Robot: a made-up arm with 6 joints.
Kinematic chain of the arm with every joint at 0, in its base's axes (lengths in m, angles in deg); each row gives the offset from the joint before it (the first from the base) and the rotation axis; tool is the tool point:
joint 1: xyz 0 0 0.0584 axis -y
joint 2: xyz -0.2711 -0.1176 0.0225 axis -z
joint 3: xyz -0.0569 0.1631 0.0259 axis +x
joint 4: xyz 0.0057 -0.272 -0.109 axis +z
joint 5: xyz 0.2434 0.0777 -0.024 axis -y
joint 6: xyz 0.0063 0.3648 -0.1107 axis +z
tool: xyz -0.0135 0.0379 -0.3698
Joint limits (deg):
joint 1: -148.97..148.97
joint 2: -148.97..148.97
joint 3: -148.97..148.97
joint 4: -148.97..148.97
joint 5: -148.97..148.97
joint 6: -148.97..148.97
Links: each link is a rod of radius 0.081 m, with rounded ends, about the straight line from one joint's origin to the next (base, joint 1, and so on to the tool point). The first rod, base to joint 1, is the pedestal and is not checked.
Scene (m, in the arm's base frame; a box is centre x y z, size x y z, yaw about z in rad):
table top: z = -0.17
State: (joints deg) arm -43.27 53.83 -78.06 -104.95 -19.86 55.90
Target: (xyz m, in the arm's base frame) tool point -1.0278 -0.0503 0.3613
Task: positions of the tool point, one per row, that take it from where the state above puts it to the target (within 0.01 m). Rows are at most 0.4 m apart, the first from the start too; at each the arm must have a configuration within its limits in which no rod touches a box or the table.
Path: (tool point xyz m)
1: -0.3520 -0.6507 0.7090
2: -0.6406 -0.5145 0.6969
3: -0.8858 -0.3068 0.5755
4: -1.0278 -0.0503 0.3612

